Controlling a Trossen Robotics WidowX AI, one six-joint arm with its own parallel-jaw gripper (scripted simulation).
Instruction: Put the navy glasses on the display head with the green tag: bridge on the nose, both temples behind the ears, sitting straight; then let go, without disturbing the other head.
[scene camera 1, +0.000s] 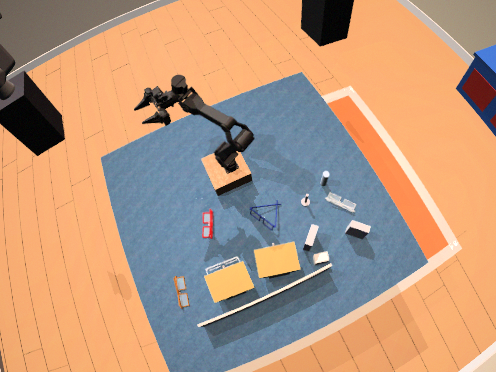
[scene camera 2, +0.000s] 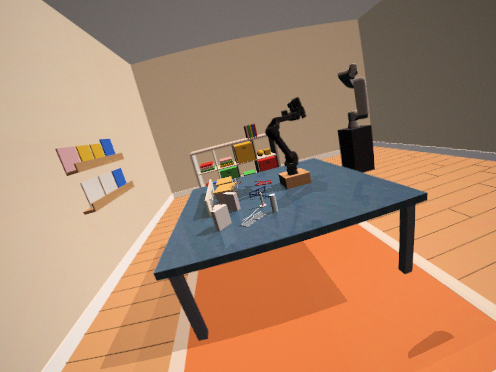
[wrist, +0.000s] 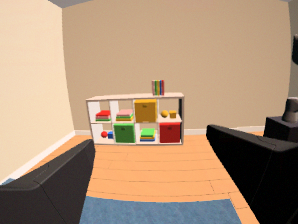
My gripper (scene camera 1: 138, 116) is open, holding nothing.
My gripper shows as well in the wrist view (wrist: 152, 138).
